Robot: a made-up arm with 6 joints.
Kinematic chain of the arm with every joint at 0, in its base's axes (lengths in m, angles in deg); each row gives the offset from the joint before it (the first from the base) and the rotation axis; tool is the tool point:
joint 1: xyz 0 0 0.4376 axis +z
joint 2: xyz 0.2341 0 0 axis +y
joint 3: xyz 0 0 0.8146 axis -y
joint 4: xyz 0 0 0.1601 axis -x
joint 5: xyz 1.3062 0 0 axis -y
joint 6: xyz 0.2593 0 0 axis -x
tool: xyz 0 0 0
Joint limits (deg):
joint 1: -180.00..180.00
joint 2: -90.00..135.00
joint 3: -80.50..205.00
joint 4: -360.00..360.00
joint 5: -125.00..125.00
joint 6: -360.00..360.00
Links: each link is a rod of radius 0.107 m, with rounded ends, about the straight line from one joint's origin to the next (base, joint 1, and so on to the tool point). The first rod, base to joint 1, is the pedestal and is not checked.
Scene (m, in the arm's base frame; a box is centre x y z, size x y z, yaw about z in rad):
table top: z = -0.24
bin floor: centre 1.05 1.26 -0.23 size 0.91 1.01 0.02 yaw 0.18
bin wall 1: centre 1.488 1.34 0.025 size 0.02 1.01 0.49 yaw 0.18
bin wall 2: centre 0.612 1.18 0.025 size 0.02 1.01 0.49 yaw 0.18
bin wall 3: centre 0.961 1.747 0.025 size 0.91 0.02 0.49 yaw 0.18
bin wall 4: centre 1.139 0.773 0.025 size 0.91 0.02 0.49 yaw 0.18
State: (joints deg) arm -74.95 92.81 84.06 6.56 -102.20 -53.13
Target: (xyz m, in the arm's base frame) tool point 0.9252 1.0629 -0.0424
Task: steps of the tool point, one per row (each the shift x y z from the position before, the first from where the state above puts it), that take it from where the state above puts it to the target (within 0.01 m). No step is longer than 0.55 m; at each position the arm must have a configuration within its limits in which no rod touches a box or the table.
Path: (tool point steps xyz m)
1: 0.4961 0.2222 0.0704
2: 0.4096 0.3448 0.0713
3: 0.2923 0.4352 0.0688
4: 0.1558 0.4847 0.0643
5: 0.0140 0.4899 0.0569
6: -0.1181 0.4537 0.0478
7: -0.2286 0.3810 0.0360
8: -0.3076 0.2819 0.0233
9: -0.3499 0.1696 0.0086
10: 0.0231 0.0254 -0.1961
11: 0.0004 0.0005 -0.2040
12: -0.0235 -0.0257 -0.2063

